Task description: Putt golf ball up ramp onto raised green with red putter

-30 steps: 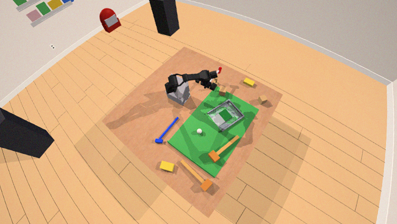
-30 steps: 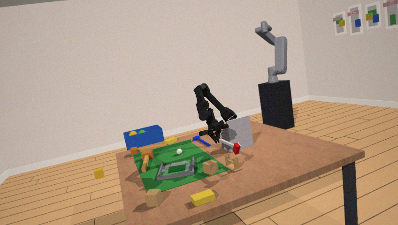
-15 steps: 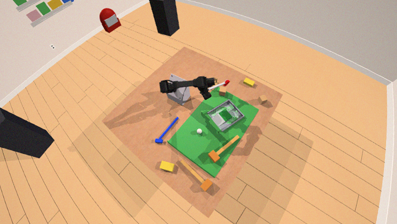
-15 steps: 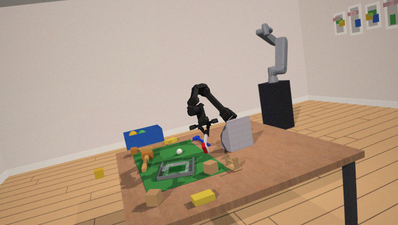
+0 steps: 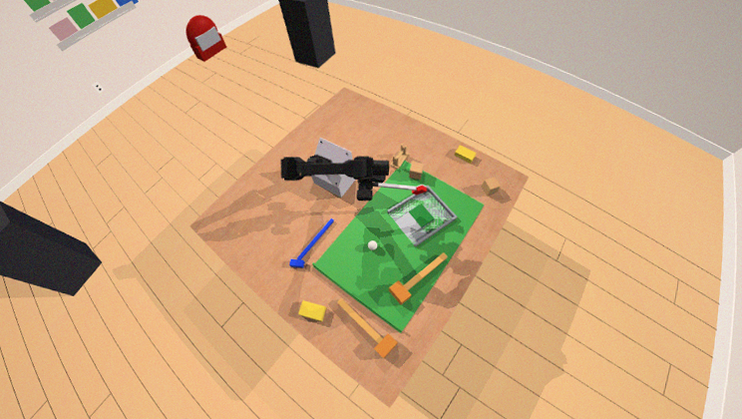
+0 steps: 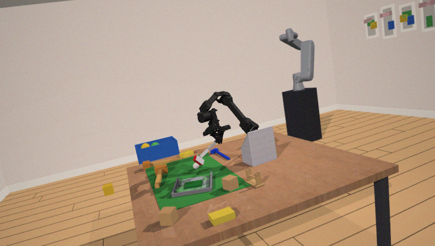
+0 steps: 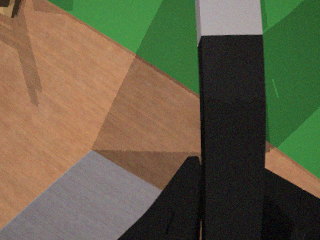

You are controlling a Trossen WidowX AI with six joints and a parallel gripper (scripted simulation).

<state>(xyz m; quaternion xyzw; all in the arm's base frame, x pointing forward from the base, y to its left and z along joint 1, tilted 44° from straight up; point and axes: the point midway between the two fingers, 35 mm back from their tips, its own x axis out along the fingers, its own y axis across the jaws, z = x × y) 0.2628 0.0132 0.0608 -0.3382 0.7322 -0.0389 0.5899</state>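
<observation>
Now: gripper tip 10 cm short of the red putter and 6 cm to the right of it. Round my gripper tip: grey frame 25 cm ahead, 9 cm to the left, 17 cm below; green mat 21 cm ahead, 6 cm to the right, 17 cm below; white golf ball 12 cm ahead, 18 cm to the right, 15 cm below.
</observation>
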